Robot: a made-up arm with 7 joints. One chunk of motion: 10 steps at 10 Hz.
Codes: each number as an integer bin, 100 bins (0 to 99) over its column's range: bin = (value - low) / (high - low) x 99, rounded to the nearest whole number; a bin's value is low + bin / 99 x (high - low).
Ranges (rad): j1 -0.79..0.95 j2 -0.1..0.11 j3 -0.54..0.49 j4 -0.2..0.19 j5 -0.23..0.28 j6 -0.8..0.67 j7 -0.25..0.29
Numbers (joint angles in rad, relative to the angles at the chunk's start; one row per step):
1: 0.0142 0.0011 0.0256 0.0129 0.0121 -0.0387 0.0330
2: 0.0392 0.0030 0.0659 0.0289 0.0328 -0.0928 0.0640
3: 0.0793 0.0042 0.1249 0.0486 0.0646 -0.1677 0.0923
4: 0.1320 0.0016 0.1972 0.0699 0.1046 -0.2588 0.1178
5: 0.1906 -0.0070 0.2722 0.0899 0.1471 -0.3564 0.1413
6: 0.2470 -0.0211 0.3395 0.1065 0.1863 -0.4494 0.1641
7: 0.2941 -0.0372 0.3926 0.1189 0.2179 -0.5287 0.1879
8: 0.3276 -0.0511 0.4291 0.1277 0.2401 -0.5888 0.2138
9: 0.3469 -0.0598 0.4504 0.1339 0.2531 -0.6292 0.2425
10: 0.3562 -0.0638 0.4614 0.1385 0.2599 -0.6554 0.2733
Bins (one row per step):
1: 46 48 54 54 47 51 52
2: 47 49 58 58 51 48 58
3: 49 49 64 63 57 43 63
4: 52 48 71 69 65 36 67
5: 56 44 78 74 73 30 72
6: 59 37 85 78 81 24 76
7: 62 30 90 81 87 18 80
8: 64 23 93 83 91 14 85
9: 65 19 95 85 94 12 90
10: 65 17 96 86 95 10 96

